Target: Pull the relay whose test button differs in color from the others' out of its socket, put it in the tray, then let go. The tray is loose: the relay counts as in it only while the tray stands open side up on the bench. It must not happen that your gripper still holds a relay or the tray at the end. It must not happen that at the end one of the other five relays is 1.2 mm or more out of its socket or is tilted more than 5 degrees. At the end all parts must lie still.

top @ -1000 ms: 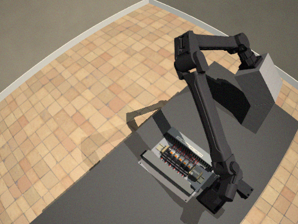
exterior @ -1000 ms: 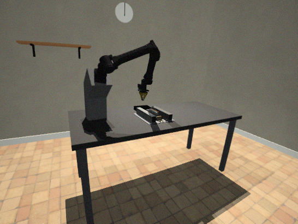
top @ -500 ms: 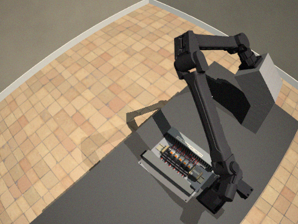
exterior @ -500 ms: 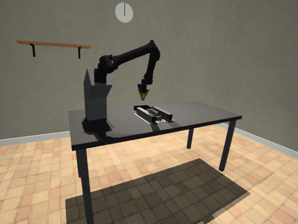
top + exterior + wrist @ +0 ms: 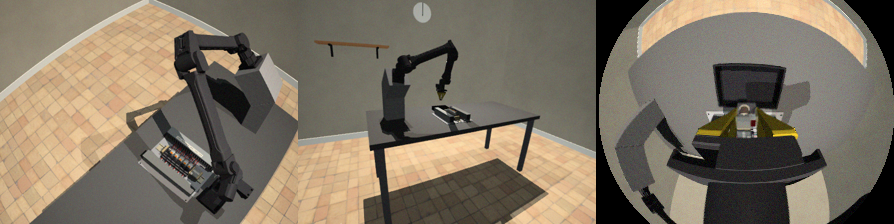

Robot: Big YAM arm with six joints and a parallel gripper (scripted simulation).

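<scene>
My gripper is now 11 cm above the black tray. Also, from my hand: relay: right at my hand.
</scene>
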